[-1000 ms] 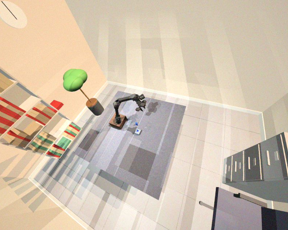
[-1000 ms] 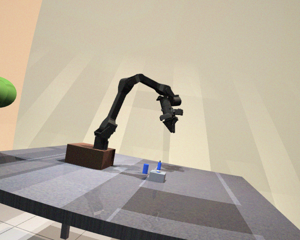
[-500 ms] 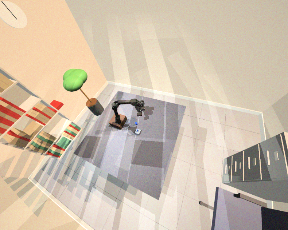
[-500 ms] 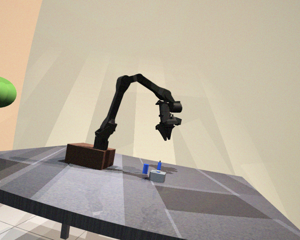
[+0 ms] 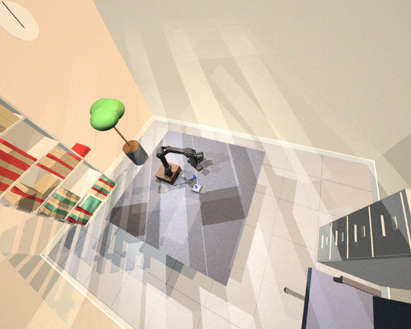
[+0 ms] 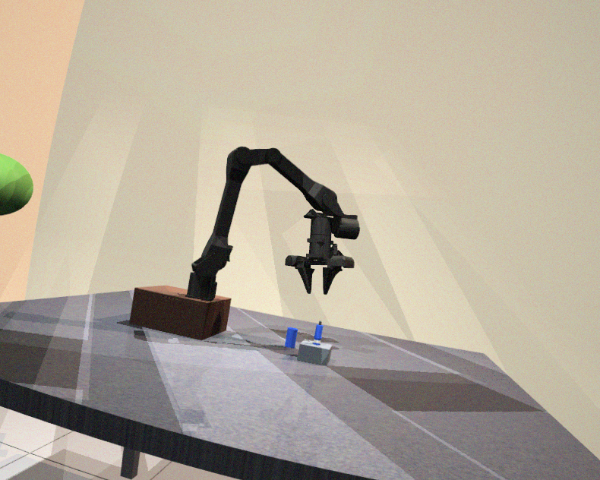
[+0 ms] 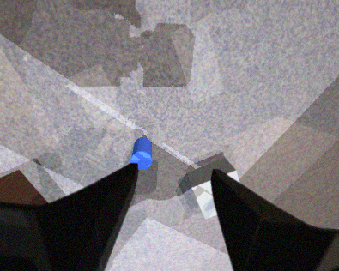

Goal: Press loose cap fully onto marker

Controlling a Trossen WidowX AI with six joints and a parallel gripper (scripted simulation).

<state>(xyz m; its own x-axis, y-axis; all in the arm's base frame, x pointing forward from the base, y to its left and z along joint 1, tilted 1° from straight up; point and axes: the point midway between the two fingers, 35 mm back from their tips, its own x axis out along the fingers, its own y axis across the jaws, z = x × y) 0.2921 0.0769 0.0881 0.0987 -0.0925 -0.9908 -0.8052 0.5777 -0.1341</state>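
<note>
Now: the blue cap 50 mm behind my gripper tip, 20 mm to the right of it and 120 mm below it. The rest, counted from my gripper tip: grey holder block 10 mm ahead, 150 mm to the right, 130 mm below.
</note>
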